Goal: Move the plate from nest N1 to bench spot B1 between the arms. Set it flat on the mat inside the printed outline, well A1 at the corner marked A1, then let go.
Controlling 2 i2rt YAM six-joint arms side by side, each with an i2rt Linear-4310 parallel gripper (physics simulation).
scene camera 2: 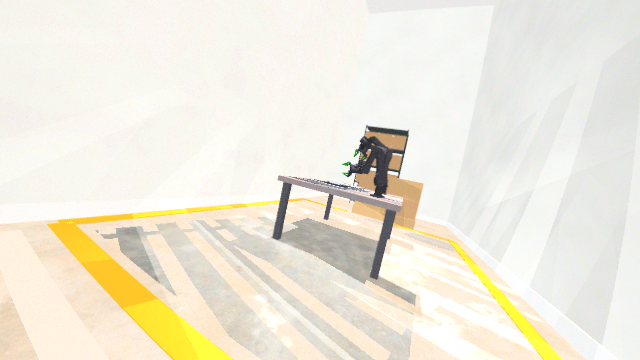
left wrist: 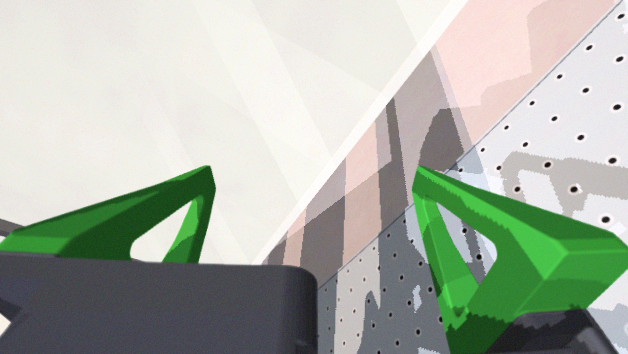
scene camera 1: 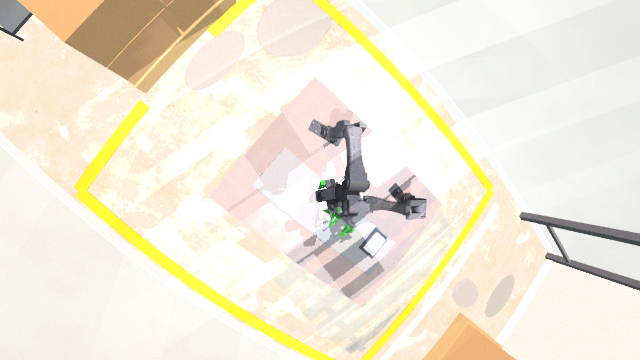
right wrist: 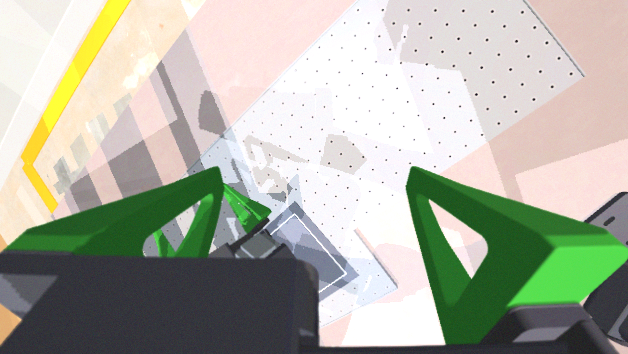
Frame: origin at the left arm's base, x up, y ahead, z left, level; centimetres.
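Seen in the pictures: left gripper, fingertip midpoint: [scene camera 2: 341, 168] [left wrist: 313, 177] [scene camera 1: 334, 231]; right gripper, fingertip midpoint: [scene camera 2: 357, 159] [right wrist: 314, 177]; left arm's base at its link origin: [scene camera 2: 377, 196] [scene camera 1: 400, 197]; right arm's base at its link origin: [scene camera 1: 325, 133].
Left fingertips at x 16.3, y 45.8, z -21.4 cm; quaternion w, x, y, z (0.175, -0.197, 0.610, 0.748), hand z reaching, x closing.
Offsets run from my left fingertips to a thing's top centre. "spot": to the spot under its first point. Level surfaces: height alone.
A white rectangular plate @(dx -12.4, dy -13.4, dz +30.3 cm) [scene camera 1: 375, 243] in a dark frame lies at the lower right end of the perforated board in scene camera 1; its well A1 is too small to make out. In the right wrist view a grey mat @(dx -14.8 cm) [right wrist: 302, 247] with a white printed outline @(spot: dx -14.8, dy -16.1, dz -6.1 cm) [right wrist: 320, 244] lies below the grippers. My left gripper [scene camera 1: 341, 224] [scene camera 2: 346, 169] [left wrist: 313, 177] is open and empty, above the board and to the left of the plate in scene camera 1. My right gripper [scene camera 1: 326, 199] [scene camera 2: 360, 155] [right wrist: 314, 177] is open, empty and higher. One left finger [right wrist: 245, 205] shows close beside the mat.
The perforated board @(dx -15.0 cm) [scene camera 1: 280, 172] [left wrist: 575, 115] [right wrist: 425, 30] lies on the pinkish table [scene camera 1: 317, 100] [scene camera 2: 325, 188]. In scene camera 1 the arms overlap and cover part of the board. A cardboard box [scene camera 2: 412, 200] stands behind the table.
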